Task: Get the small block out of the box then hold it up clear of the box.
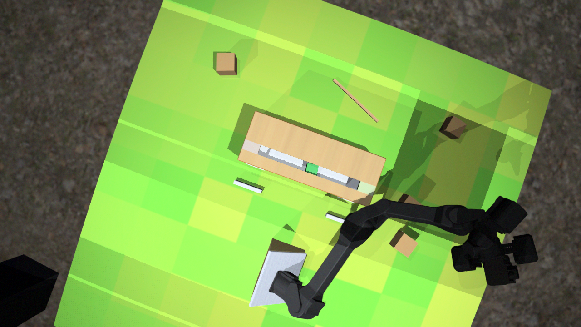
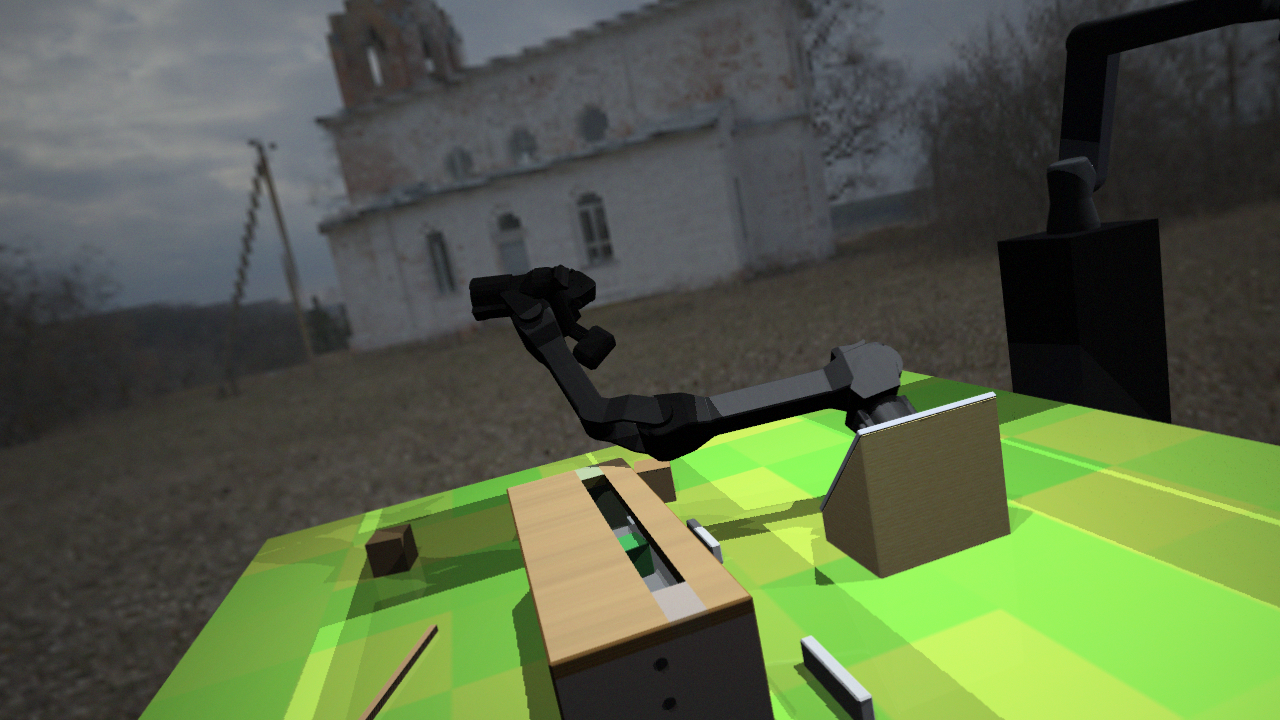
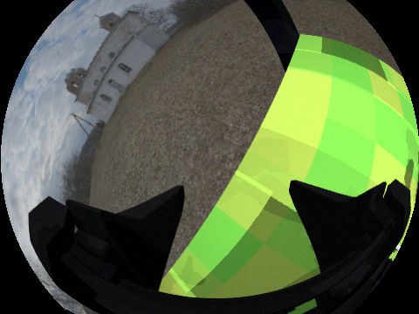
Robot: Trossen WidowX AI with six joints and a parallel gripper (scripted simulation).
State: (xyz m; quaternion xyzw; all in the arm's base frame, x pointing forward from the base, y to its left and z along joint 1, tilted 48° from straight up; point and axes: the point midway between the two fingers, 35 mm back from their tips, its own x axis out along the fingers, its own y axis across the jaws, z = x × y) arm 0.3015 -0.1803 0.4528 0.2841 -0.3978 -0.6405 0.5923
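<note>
Right now my gripper tip is 530 mm to the right of the green block, 140 mm above it and 20 mm short of it. Also, from my gripper tip: wooden-topped box 540 mm to the left, 160 mm below, 10 mm ahead; then thin stick 490 mm to the left, 270 mm ahead, 220 mm below.
</note>
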